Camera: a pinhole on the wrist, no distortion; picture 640 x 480 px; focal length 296.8 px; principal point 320.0 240.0 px. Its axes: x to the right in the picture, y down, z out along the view. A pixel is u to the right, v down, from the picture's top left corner.
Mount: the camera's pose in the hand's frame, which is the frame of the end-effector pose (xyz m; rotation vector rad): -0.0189 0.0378 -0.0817 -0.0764 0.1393 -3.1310
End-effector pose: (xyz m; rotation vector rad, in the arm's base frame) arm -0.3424 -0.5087 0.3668 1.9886 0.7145 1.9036
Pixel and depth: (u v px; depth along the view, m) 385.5 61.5 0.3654
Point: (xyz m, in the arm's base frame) -0.0075 -0.7016 0.3924
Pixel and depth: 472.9 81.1 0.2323
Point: -0.1574 -0.6736 0.3209
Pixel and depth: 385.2 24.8 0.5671
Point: 0.2353 -0.8367 0.4376
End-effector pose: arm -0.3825 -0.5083 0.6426 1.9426 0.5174 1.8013
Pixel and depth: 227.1 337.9 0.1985
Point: -0.2705 -0.4490 0.6563
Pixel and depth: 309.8 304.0 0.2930
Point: -0.1779 -0.4757 0.6079
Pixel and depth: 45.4 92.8 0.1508
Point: -0.3063 -0.5263 0.8001
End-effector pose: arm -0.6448 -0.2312 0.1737 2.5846 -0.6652 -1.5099
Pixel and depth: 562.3 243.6 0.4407
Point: -1.1079 -0.0230 0.2692
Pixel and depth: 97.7 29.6 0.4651
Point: -0.9373 -0.6094 -0.2221
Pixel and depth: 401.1 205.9 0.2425
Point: -0.8297 -0.2162 0.1606
